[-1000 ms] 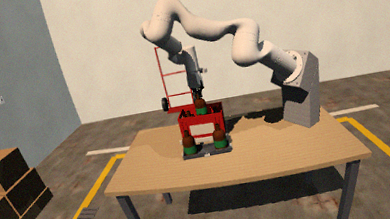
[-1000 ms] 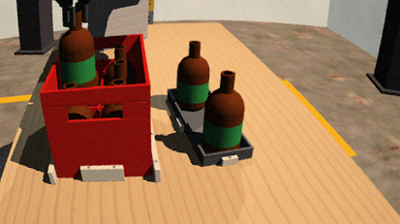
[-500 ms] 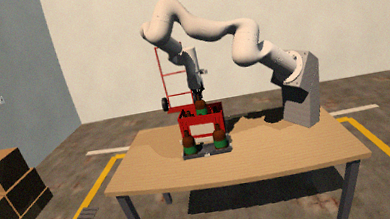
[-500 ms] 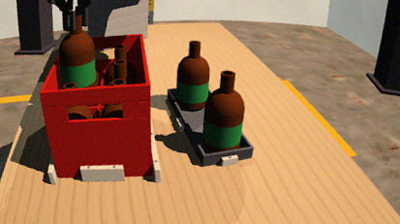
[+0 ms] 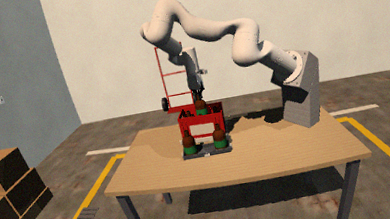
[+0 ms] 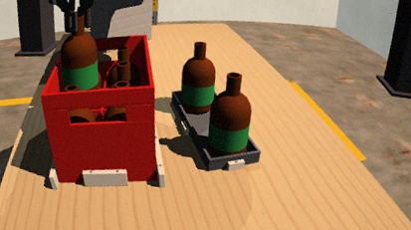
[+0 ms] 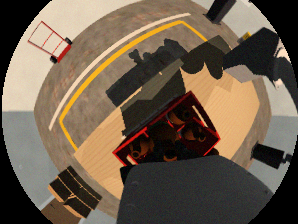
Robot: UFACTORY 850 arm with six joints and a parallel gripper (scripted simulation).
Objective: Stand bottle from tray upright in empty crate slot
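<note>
Right now the red crate is 10 mm behind my hand, 40 mm to the left of it and 170 mm below it. From my hand the other things lie so: tray: 90 mm behind, 250 mm to the left, 250 mm below.
</note>
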